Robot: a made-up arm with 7 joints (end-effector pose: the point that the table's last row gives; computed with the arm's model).
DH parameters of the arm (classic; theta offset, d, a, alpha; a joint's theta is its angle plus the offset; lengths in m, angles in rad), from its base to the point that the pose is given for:
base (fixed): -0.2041 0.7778 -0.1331 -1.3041
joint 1: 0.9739 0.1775 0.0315 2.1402
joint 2: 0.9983 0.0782 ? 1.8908
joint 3: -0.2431 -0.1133 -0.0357 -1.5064
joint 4: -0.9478 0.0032 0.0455 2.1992
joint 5: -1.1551 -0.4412 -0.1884 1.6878
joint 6: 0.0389 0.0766 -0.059 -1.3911
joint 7: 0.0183 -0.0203 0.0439 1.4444
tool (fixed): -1.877 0.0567 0 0
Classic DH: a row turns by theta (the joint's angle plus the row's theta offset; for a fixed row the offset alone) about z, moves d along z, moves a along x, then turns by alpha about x.
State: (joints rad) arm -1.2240 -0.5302 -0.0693 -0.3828 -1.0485 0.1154 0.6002
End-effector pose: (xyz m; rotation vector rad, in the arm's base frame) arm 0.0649 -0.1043 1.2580 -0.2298 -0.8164 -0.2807
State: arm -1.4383 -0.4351 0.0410 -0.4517 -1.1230 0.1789 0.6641
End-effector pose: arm -0.0675 -0.1142 1.2729 -0.2798 -1.1192 -0.3388
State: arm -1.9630 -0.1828 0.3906 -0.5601 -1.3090 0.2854 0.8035
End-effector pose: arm -0.3671 -0.1265 1.1649 -0.2614 -1.9532 -0.5035
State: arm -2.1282 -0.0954 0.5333 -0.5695 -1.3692 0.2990 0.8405
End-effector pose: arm -0.4352 -0.1320 1.0930 -0.1836 -2.2503 -0.5335
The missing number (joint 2, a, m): -0.042
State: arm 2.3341 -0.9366 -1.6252 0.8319 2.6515 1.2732 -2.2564
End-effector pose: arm -0.1522 0.8507 0.5184 0.3855 -2.7548 -0.6691
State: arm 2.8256 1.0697 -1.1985 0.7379 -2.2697 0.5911 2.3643
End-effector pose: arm 0.3700 0.1754 0.5446 1.5735 0.8141 -1.9429
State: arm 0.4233 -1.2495 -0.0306 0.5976 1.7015 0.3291 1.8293
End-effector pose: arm 0.5462 0.2144 0.8107 2.2316 -0.1294 -1.2932
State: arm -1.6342 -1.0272 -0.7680 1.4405 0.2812 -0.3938 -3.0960
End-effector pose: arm -0.3270 -0.1687 1.2519 -2.0134 0.0824 -1.9517
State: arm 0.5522 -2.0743 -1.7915 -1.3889 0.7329 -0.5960 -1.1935
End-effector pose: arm -0.2631 0.5522 0.6956 -0.0043 2.0665 0.9584
